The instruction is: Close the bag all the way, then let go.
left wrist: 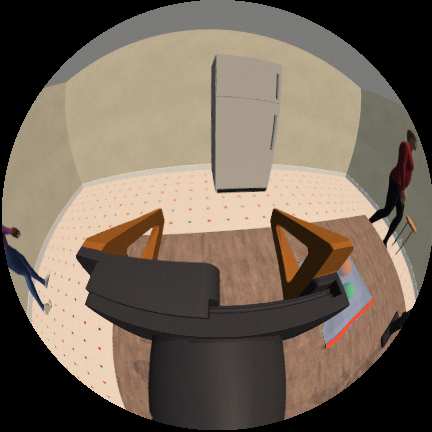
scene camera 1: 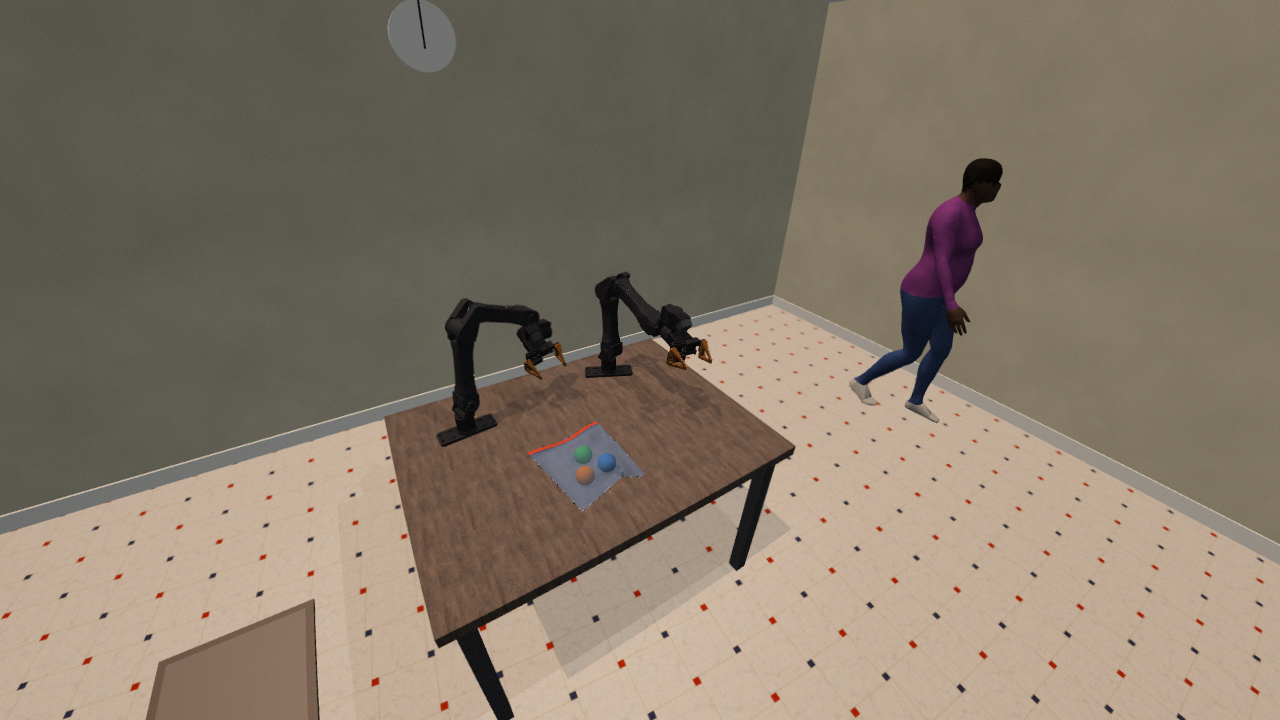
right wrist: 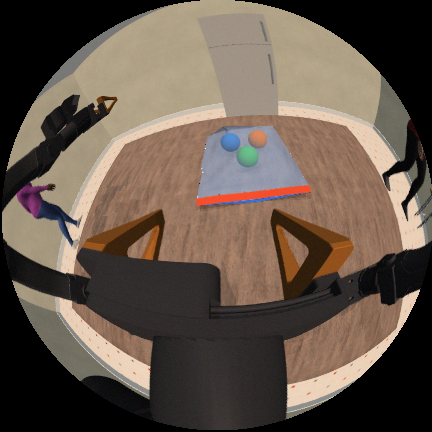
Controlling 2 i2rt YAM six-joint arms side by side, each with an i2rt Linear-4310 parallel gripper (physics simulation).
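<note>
A translucent bluish bag (scene camera 1: 556,465) (left wrist: 342,316) (right wrist: 250,177) lies flat on the table, with a red strip (scene camera 1: 563,441) (left wrist: 349,325) (right wrist: 252,195) along its mouth. A thin blue strip (right wrist: 265,199) shows under the red one in the right wrist view. Inside are a green ball (scene camera 1: 582,454) (left wrist: 349,290) (right wrist: 247,156), a blue ball (scene camera 1: 606,462) (right wrist: 230,142) and an orange ball (scene camera 1: 584,474) (left wrist: 345,268) (right wrist: 257,139). My right gripper (scene camera 1: 552,370) (right wrist: 217,214) is open and empty, above the table on the mouth side of the bag. My left gripper (scene camera 1: 695,359) (left wrist: 216,214) is open and empty, raised farther from the bag.
The wooden table (scene camera 1: 483,528) (right wrist: 150,170) carries both arm bases along its back edge. A person in purple (scene camera 1: 950,250) is near the right wall. A fridge (left wrist: 245,130) (right wrist: 242,70), a person in red (left wrist: 404,162) and a stool (left wrist: 411,224) stand beyond the table.
</note>
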